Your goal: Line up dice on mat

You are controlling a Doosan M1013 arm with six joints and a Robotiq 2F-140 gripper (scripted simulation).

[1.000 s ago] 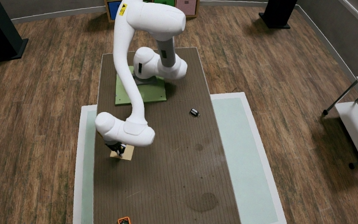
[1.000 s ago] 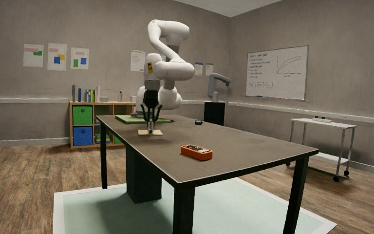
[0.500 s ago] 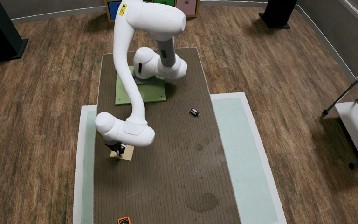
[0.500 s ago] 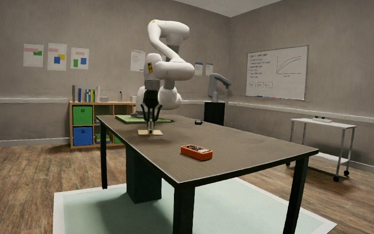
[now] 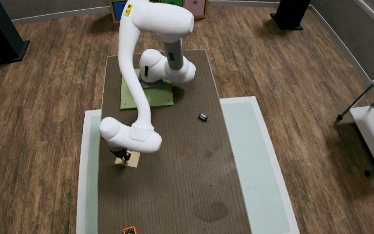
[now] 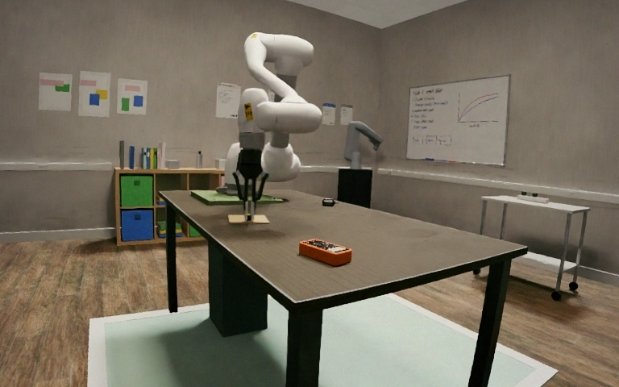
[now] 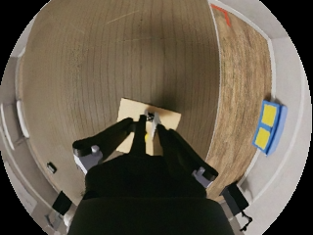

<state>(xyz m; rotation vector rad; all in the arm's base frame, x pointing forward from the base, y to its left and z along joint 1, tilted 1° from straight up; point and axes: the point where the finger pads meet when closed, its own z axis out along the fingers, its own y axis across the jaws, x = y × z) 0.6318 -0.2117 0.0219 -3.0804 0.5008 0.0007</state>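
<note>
Right now my hand is 3 cm above the small dark die. Also, from my hand: yellow die: 5 cm behind, 2 cm to the left, 3 cm below; then mat: 4 cm behind, 2 cm to the left, 4 cm below; then green die: 9 cm behind, 3 cm to the left, 3 cm below.
</note>
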